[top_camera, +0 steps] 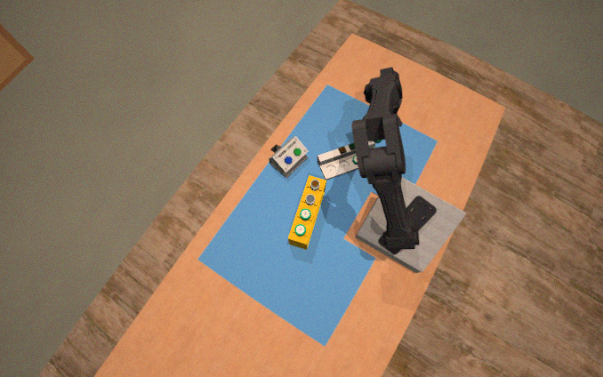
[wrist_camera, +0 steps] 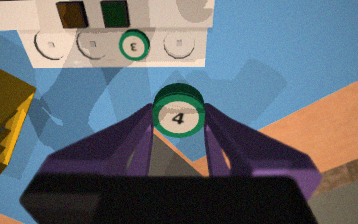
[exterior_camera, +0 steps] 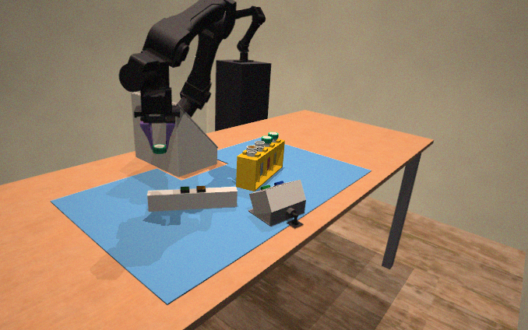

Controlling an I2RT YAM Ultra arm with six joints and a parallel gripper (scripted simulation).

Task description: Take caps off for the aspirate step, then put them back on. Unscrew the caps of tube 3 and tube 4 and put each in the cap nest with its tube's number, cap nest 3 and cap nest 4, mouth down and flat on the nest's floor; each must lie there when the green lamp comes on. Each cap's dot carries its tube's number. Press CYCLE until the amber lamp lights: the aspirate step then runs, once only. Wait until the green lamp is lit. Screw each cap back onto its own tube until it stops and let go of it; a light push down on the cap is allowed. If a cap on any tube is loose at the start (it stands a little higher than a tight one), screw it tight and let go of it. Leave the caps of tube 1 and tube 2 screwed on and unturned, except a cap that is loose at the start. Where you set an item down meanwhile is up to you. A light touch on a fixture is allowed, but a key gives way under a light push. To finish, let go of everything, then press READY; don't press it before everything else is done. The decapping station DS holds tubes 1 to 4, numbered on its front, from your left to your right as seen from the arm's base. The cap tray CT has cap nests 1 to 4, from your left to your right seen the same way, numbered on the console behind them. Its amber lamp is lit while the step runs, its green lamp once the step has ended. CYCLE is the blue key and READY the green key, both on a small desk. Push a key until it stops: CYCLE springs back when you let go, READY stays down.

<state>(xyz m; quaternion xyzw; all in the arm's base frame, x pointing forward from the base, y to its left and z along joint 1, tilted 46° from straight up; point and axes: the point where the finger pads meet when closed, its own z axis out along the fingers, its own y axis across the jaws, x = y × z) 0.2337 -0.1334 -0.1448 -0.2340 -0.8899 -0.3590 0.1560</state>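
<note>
My hand is 30 mm short of the cap 3, 40 mm to the right of it and 140 mm above it. The rest, counted from my hand: green key (200 mm ahead, 170 mm to the left, 90 mm below); cap 4 (10 mm below); blue key (210 mm ahead, 220 mm to the left, 90 mm below).
</note>
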